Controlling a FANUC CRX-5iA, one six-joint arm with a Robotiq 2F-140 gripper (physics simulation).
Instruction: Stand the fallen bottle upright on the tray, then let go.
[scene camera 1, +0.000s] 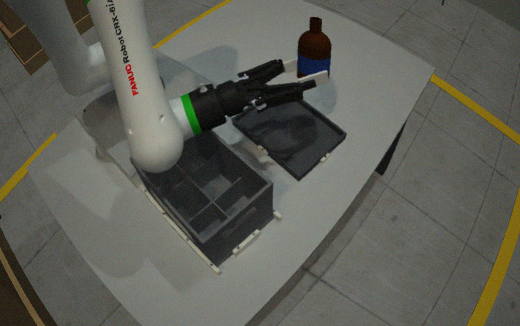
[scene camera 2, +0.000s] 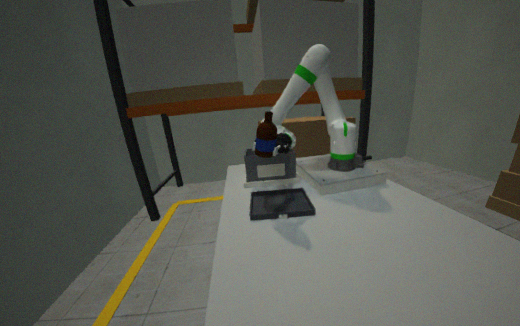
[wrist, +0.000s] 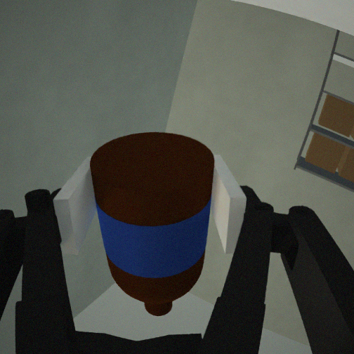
Scene:
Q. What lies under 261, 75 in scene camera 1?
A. My gripper.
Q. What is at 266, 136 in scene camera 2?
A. A brown bottle.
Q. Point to my gripper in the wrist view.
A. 153, 176

